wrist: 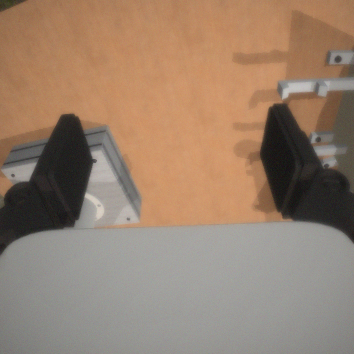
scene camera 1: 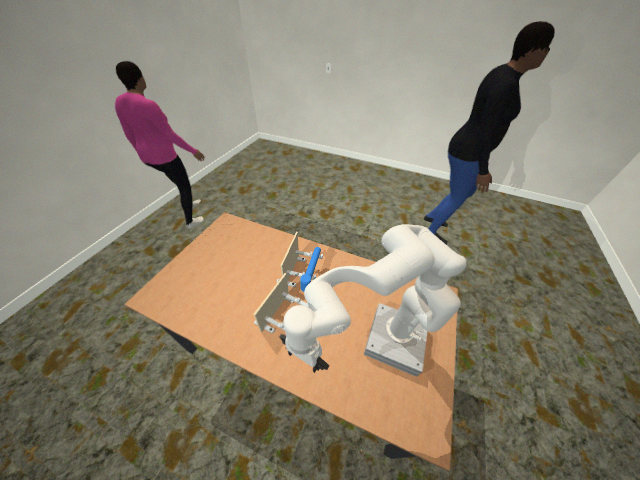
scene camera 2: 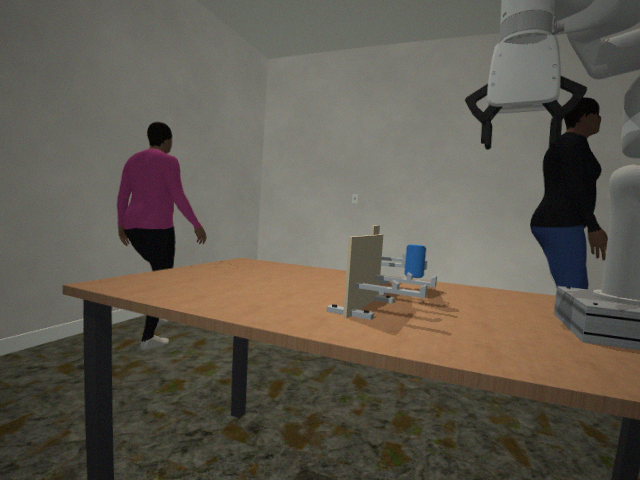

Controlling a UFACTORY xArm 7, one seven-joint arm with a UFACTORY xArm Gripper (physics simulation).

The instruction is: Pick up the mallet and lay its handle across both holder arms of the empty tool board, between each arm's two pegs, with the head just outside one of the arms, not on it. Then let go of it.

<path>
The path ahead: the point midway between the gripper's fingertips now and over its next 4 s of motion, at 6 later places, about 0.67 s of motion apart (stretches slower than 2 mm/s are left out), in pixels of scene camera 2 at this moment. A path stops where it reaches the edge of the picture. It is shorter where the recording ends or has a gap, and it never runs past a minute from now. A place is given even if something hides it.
My gripper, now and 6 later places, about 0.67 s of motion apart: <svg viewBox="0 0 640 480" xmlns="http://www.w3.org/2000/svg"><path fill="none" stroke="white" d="M518 147L468 148L427 143L392 154L355 224L353 197L363 182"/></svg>
</path>
